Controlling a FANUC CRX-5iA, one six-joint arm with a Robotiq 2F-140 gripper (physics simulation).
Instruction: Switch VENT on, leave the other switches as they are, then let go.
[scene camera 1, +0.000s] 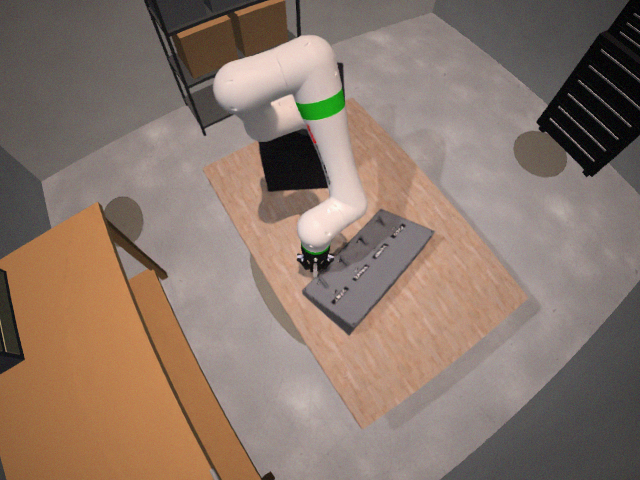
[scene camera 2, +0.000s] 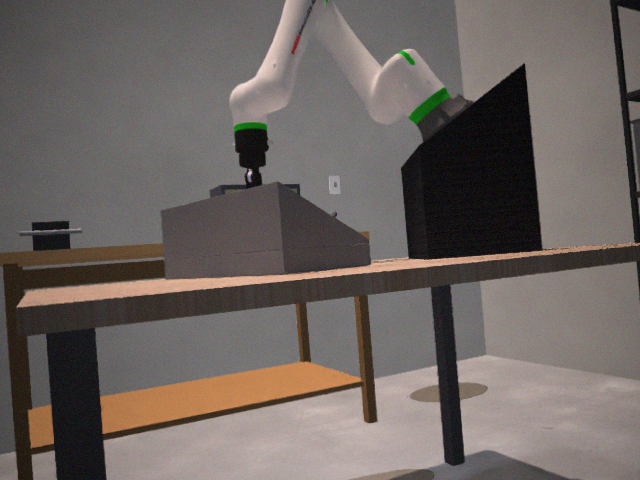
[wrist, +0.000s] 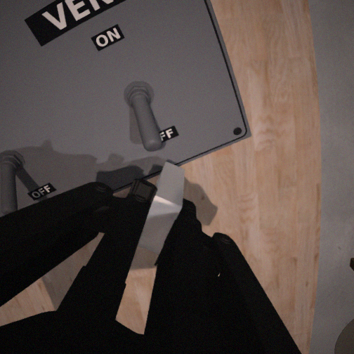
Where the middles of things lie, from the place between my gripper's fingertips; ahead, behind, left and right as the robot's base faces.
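There is a grey switch panel (scene camera 2: 266, 230) in my scene, and it sits 2 cm below my hand, 14 cm ahead of it and 17 cm to the left of it.
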